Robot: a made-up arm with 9 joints. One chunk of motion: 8 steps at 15 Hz.
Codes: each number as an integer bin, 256 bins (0 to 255) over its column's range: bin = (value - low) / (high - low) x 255, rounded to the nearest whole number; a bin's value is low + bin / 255 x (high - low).
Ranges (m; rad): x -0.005..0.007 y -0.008..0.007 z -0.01..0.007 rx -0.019..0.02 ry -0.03..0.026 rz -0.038..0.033
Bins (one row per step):
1: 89 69 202 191 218 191
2: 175 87 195 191 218 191
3: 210 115 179 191 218 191
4: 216 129 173 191 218 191
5: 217 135 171 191 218 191
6: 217 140 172 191 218 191
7: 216 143 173 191 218 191
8: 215 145 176 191 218 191
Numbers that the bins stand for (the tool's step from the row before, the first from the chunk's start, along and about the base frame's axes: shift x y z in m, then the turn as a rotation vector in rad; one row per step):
1: -0.00081 -0.00394 0.00347 0.01021 0.01787 0.01518
2: 0.00324 -0.00288 0.00300 0.01021 0.01787 0.01518
3: 0.00488 -0.00124 0.00193 0.01021 0.01787 0.01518
4: 0.00516 -0.00041 0.00153 0.01021 0.01787 0.01518
5: 0.00521 -0.00006 0.00140 0.01021 0.01787 0.01518
6: 0.00521 0.00024 0.00147 0.01021 0.01787 0.01518
7: 0.00516 0.00041 0.00153 0.01021 0.01787 0.01518
8: 0.00512 0.00053 0.00173 0.01021 0.01787 0.01518

